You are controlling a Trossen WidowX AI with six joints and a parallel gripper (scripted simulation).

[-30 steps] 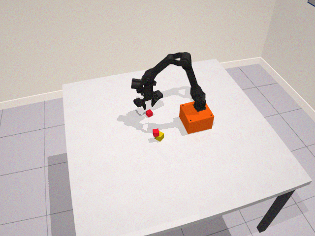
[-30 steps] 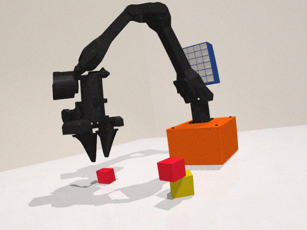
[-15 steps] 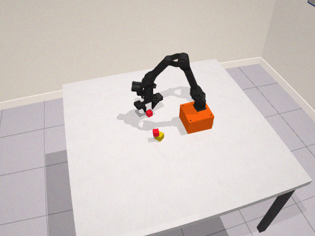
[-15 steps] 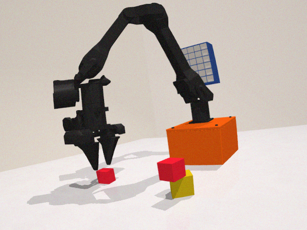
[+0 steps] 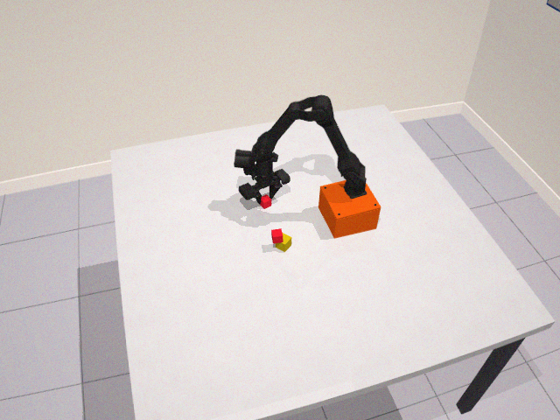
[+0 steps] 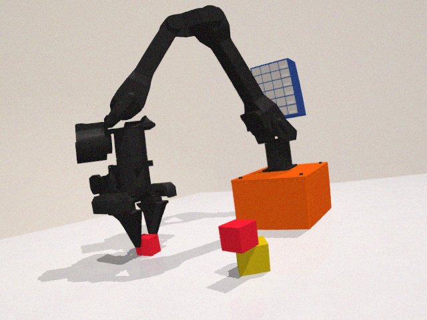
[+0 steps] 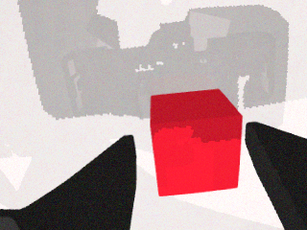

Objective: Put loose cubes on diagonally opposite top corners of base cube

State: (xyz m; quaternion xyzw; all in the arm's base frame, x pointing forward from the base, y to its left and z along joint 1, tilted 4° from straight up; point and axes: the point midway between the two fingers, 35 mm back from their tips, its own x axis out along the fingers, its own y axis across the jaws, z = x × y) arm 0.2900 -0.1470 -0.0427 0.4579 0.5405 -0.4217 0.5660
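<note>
Now: the yellow cube 10 mm ahead of my gripper tip and 220 mm to the left of it.
</note>
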